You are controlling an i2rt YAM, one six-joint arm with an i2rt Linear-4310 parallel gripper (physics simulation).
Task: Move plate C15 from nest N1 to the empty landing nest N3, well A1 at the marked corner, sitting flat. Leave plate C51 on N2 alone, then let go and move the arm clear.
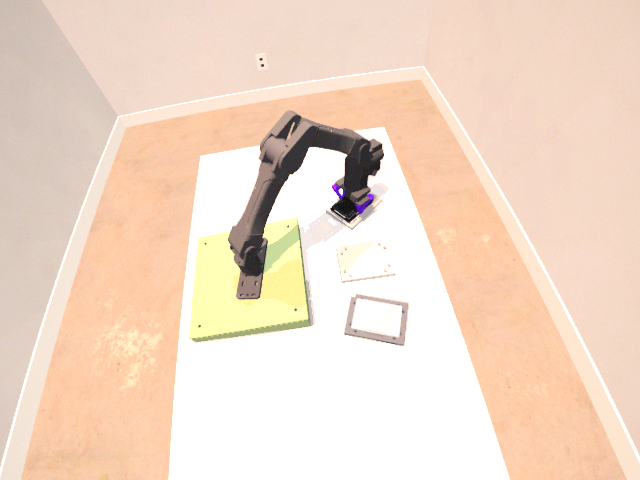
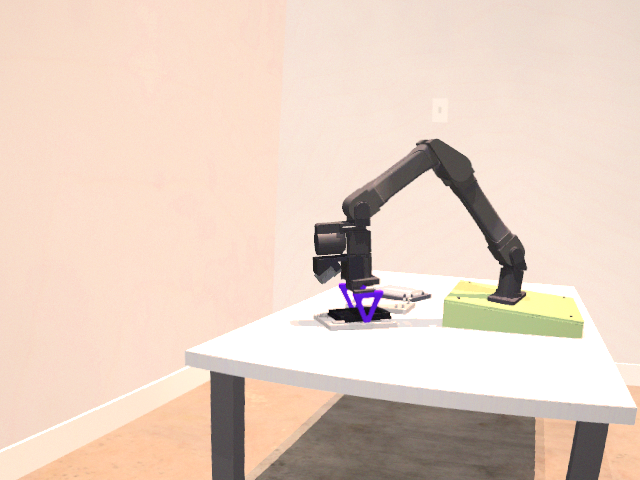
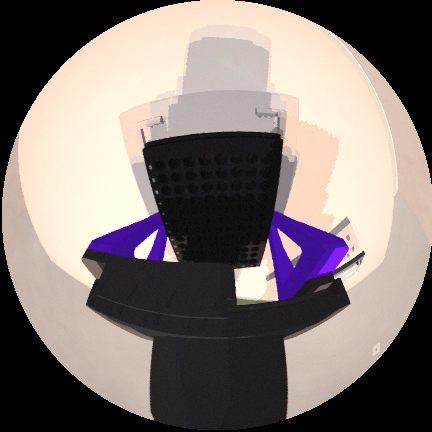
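Observation:
A black well plate (image 1: 342, 210) (image 2: 343, 313) (image 3: 213, 193) is at the far pale nest (image 1: 356, 222) (image 2: 330, 324), level, on it or barely above it. My gripper (image 1: 351, 199) (image 2: 359, 310) (image 3: 217, 214) points straight down over it, and its purple fingers are shut on the plate's two long sides. A flat cream nest (image 1: 364, 260) (image 2: 400, 307) with small corner pins lies in the middle of the row and looks bare. The nearest nest, a grey frame (image 1: 351, 314) (image 2: 413, 295), holds a white plate (image 1: 377, 317).
The arm's base stands on a light green block (image 1: 279, 305) (image 2: 516, 314) on the left of the white table (image 1: 335, 413) (image 2: 413, 371). The three nests run in a row to the right of the block. Walls stand well behind the table.

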